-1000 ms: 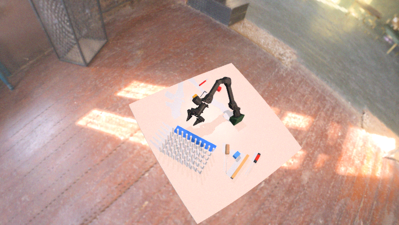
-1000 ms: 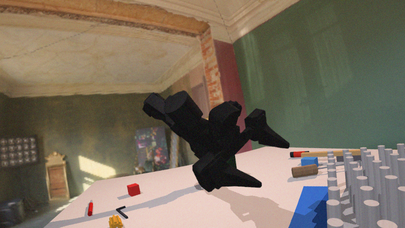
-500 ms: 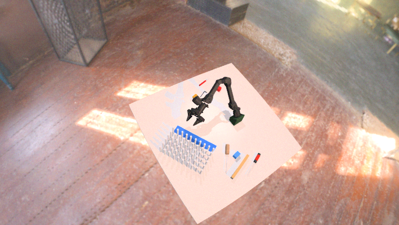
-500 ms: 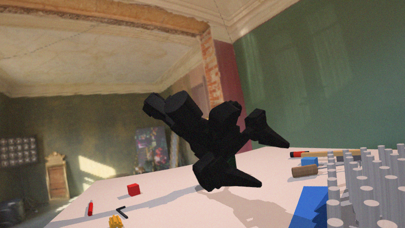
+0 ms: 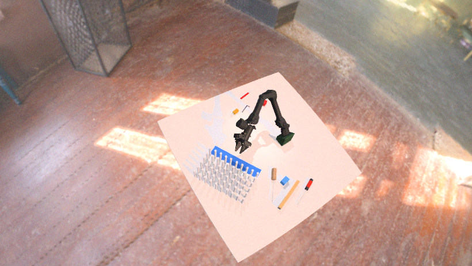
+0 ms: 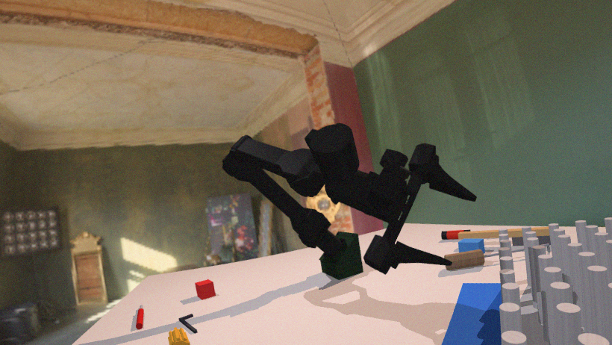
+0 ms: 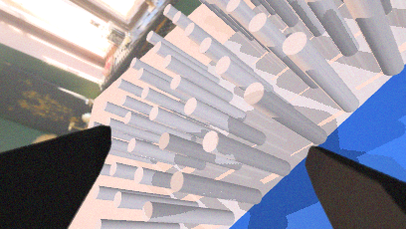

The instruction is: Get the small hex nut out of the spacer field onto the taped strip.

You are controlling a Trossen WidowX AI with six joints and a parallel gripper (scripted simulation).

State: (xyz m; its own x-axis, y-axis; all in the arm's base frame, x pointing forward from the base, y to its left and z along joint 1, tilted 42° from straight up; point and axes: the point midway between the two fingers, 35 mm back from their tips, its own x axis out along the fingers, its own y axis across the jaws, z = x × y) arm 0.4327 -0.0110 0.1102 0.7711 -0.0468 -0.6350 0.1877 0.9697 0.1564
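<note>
Now: the blue block 200 mm behind my gripper tip, 350 mm to the left of it and 140 mm below it. Also, from my gripper tip: yellow piece: 270 mm behind, 360 mm to the right, 140 mm below; then allen key: 400 mm behind, 350 mm to the right, 150 mm below; then blue taped strip: 160 mm below.
</note>
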